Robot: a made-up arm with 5 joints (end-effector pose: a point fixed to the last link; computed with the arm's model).
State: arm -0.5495 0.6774 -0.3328 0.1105 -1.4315
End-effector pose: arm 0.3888 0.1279 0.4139 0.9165 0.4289 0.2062
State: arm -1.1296 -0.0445 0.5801 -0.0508 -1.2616
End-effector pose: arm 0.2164 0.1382 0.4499 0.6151 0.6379 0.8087
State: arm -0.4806 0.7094 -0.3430 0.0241 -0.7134
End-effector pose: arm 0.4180 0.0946 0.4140 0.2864 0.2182 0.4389
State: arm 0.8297 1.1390 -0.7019 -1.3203 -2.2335
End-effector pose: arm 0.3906 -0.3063 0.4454 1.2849 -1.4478 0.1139
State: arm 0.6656 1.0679 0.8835 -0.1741 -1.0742
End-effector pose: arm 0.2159 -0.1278 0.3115 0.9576 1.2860 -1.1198
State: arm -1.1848 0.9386 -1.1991 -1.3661 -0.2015
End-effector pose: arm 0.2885 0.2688 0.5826 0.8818 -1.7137 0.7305
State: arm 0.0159 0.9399 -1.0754 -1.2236 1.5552
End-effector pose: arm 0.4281 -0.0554 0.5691 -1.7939 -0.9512 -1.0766
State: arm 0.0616 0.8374 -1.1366 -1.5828 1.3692
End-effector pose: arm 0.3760 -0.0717 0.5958 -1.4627 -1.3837 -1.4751
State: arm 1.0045 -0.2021 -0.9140 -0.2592 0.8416
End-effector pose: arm 0.1273 -0.1199 0.7069 -1.8381 -0.6745 -1.3652
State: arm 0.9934 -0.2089 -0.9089 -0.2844 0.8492
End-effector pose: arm 0.1267 -0.1170 0.7076 -1.8467 -0.7032 -1.3738
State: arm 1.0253 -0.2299 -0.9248 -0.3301 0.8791
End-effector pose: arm 0.1172 -0.1056 0.7097 -1.9155 -0.7306 -1.4463
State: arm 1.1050 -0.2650 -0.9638 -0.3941 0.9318
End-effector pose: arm 0.1007 -0.0838 0.7116 -2.0498 -0.7494 -1.5847
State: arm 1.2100 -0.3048 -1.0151 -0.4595 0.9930
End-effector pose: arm 0.0856 -0.0556 0.7108 -2.2163 -0.7518 -1.7472
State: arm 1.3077 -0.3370 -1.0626 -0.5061 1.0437
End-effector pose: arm 0.0775 -0.0303 0.7078 -2.3649 -0.7365 -1.8801
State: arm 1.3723 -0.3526 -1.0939 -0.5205 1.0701
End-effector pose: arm 0.0752 -0.0163 0.7055 2.3450 0.6763 1.8629
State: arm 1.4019 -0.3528 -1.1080 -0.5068 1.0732
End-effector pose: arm 0.0752 -0.0136 0.7053 2.3399 0.6344 1.8507
